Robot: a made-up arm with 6 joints.
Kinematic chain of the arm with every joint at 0, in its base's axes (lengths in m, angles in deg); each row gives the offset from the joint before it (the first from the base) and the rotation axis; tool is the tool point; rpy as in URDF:
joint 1: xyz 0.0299 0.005 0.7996 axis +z
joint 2: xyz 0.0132 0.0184 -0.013 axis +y
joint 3: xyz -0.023 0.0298 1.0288 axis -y
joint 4: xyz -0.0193 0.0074 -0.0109 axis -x
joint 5: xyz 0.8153 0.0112 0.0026 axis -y
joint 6: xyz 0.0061 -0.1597 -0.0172 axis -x
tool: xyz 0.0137 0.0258 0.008 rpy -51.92 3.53 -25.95
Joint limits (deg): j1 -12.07..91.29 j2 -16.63..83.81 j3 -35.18..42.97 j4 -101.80..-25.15 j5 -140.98..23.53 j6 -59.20..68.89
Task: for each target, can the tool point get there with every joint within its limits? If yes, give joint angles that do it. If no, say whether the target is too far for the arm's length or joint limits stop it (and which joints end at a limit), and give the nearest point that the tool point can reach.
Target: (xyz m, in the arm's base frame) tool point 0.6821 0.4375 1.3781
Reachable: yes | joints 38.09 5.20 -21.03 -32.26 -21.72 -49.00
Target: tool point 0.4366 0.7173 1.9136
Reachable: yes | joints 63.00 3.72 17.82 -38.17 -115.99 37.62
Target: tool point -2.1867 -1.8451 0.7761
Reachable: no: too far | nearest point -0.0883 0.3819 1.3951 | short by 3.122 m
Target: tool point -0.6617 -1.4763 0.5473
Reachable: no: joint limits stop it (at a limit: joint 1, joint 2, joint 3, joint 5, joint 6) | nearest point 0.5682 -0.1775 0.2536 | short by 1.813 m
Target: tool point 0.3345 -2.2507 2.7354
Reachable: no: too far | nearest point 0.6121 -0.2024 2.3311 | short by 2.106 m
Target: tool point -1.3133 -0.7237 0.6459
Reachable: no: joint limits stop it (at a limit: joint 1, joint 2, joint 3, joint 4, joint 6) | nearest point -0.1026 0.5288 0.2777 | short by 1.780 m
